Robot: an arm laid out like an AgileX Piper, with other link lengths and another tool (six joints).
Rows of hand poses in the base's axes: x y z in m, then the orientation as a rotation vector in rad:
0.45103, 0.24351, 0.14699, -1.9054, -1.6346, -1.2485
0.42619, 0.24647, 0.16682, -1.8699, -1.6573, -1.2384
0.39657, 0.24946, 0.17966, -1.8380, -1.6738, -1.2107
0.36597, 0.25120, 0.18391, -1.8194, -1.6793, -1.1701
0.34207, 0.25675, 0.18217, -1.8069, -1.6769, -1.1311
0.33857, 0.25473, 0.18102, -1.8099, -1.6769, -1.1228
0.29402, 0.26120, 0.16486, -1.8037, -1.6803, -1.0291
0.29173, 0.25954, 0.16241, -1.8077, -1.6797, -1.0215
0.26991, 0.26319, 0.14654, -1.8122, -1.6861, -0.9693
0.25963, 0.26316, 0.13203, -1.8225, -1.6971, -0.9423
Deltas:
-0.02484, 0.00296, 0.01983, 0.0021, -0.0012, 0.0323
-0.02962, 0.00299, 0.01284, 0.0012, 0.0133, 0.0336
-0.03060, 0.00174, 0.00425, -0.0012, 0.0264, 0.0260
-0.02390, 0.00555, -0.00174, 0.0006, 0.0286, 0.0195
-0.00350, -0.00202, -0.00115, -0.0033, 0.0055, 0.0005
-0.04455, 0.00647, -0.01616, -0.0190, 0.0628, 0.0327
-0.00229, -0.00166, -0.00245, -0.0036, 0.0051, -0.0006
-0.02182, 0.00365, -0.01587, -0.0189, 0.0317, 0.0139
-0.01028, -0.00003, -0.01451, -0.0192, 0.0115, 0.0041

